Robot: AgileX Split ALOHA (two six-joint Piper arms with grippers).
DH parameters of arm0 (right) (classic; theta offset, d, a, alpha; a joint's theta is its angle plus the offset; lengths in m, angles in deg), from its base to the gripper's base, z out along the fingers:
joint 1: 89.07 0.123 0 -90
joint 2: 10.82 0 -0.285 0
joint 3: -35.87 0 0.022 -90
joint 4: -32.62 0.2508 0 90
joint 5: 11.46 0 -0.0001 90
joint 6: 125.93 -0.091 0 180
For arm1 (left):
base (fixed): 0 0 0 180
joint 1: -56.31 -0.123 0 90
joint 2: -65.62 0 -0.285 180
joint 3: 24.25 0 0.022 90
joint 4: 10.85 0.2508 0 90
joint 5: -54.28 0 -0.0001 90
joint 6: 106.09 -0.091 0 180
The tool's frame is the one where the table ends.
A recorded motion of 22 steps. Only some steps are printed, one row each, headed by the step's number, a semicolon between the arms.
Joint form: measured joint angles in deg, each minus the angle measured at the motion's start. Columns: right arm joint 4, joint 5, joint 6, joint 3, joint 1, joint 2; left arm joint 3, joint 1, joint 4, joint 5, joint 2, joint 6.
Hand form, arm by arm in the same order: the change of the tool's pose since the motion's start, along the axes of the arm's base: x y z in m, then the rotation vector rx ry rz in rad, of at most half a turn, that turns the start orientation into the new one. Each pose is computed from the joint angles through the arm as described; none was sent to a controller.
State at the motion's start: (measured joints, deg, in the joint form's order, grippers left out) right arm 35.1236 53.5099 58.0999 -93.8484 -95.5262 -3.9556; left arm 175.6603 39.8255 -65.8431 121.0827 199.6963 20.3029
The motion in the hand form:
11: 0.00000 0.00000 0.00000 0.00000 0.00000 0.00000; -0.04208 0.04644 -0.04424 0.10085 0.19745 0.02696
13: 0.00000 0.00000 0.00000 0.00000 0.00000 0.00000; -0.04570 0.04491 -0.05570 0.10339 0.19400 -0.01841
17: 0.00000 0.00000 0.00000 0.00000 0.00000 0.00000; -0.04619 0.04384 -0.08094 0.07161 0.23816 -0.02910
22: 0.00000 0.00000 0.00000 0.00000 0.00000 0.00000; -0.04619 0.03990 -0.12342 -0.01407 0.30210 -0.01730
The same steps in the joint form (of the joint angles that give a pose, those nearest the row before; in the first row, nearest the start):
11: 0.00 0.00 0.00 0.00 0.00 0.00; -8.82 -6.34 10.53 0.00 -0.33 0.34
13: 0.00 0.00 0.00 0.00 0.00 0.00; -10.07 -6.34 10.53 0.00 0.60 -3.06
17: 0.00 0.00 0.00 0.00 0.00 0.00; -10.38 -6.34 9.76 0.00 4.03 -4.07
22: 0.00 0.00 0.00 0.00 0.00 0.00; -10.37 -6.34 6.08 -0.06 10.33 -5.59

